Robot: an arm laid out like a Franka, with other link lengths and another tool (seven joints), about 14 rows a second.
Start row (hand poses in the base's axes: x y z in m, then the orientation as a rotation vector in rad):
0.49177, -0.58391, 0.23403, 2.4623, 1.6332, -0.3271
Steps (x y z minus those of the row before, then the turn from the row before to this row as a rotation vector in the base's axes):
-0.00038, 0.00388, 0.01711, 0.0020, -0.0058, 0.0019
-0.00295, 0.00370, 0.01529, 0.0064, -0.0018, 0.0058
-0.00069, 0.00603, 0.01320, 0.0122, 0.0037, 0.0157
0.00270, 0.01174, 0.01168, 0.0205, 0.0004, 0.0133
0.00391, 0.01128, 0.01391, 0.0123, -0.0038, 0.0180
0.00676, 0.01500, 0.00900, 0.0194, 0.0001, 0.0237
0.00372, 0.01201, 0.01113, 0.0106, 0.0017, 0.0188
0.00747, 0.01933, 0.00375, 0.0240, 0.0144, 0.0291
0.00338, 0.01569, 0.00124, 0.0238, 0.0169, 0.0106
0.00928, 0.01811, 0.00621, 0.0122, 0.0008, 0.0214
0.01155, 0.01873, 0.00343, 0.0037, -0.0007, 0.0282
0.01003, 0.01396, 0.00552, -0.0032, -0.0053, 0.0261
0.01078, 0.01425, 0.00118, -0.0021, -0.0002, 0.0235
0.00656, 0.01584, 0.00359, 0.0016, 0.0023, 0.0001
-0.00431, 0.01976, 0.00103, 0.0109, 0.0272, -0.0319
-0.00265, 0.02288, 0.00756, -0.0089, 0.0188, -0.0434
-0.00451, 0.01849, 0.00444, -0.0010, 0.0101, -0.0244
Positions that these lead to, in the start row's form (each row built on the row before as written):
0.49139, -0.58003, 0.25114, 2.4607, 1.6343, -0.3179
0.48844, -0.57633, 0.26643, 2.4597, 1.6440, -0.3101
0.48775, -0.57030, 0.27963, 2.4552, 1.6707, -0.3036
0.49045, -0.55856, 0.29131, 2.4577, 1.6980, -0.2867
0.49436, -0.54728, 0.30522, 2.4486, 1.7246, -0.2702
0.50112, -0.53228, 0.31422, 2.4399, 1.7633, -0.2522
0.50484, -0.52027, 0.32535, 2.4298, 1.7919, -0.2438
0.51231, -0.50094, 0.32910, 2.4222, 1.8452, -0.2391
0.51569, -0.48525, 0.33034, 2.4327, 1.8780, -0.2389
0.52497, -0.46714, 0.33655, 2.4192, 1.9104, -0.2280
0.53652, -0.44841, 0.33998, 2.3925, 1.9449, -0.2225
0.54655, -0.43445, 0.34550, 2.3617, 1.9707, -0.2177
0.55733, -0.42020, 0.34668, 2.3359, 1.9960, -0.2182
0.56389, -0.40436, 0.35027, 2.3376, 1.9981, -0.2195
0.55958, -0.38460, 0.35130, 2.3873, 1.9801, -0.2439
0.55693, -0.36172, 0.35886, 2.4336, 1.9323, -0.2768
0.55242, -0.34323, 0.36330, 2.4615, 1.9071, -0.2911

